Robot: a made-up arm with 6 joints.
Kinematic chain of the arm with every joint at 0, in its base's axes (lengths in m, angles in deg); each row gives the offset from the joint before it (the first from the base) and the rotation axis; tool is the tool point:
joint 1: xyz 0 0 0.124 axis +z
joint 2: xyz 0 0.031 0 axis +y
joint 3: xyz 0 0 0.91 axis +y
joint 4: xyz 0 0 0.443 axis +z
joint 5: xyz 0 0 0 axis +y
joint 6: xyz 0 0 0.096 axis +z
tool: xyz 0 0 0
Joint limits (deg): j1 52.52..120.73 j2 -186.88..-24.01 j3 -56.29..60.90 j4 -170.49..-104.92 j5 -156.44..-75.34 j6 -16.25..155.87
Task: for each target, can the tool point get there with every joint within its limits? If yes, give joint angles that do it. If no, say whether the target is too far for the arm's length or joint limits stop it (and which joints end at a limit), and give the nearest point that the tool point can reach.
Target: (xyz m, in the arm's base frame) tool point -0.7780 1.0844 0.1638
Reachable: no: joint limits stop it (at a limit: joint 2, joint 3, joint 4, joint 5) | nearest point -0.3085 0.4300 -1.0117 | short by 1.425 m
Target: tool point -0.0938 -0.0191 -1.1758
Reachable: yes | joints 111.42 -168.23 -47.12 -138.56 -85.53 73.66
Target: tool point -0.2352 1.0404 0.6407
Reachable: no: joint limits stop it (at a limit: joint 1, joint 2, joint 3) | nearest point -0.0990 0.0176 1.2602 | short by 1.203 m
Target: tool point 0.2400 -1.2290 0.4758
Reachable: yes | joints 105.03 -68.92 -26.52 -138.09 -119.34 88.13
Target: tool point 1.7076 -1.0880 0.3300
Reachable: no: too far | nearest point 0.6639 -1.2076 0.2809 | short by 1.052 m
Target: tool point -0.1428 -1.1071 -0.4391
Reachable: yes | joints 87.18 -130.90 35.36 -142.14 -103.96 129.96
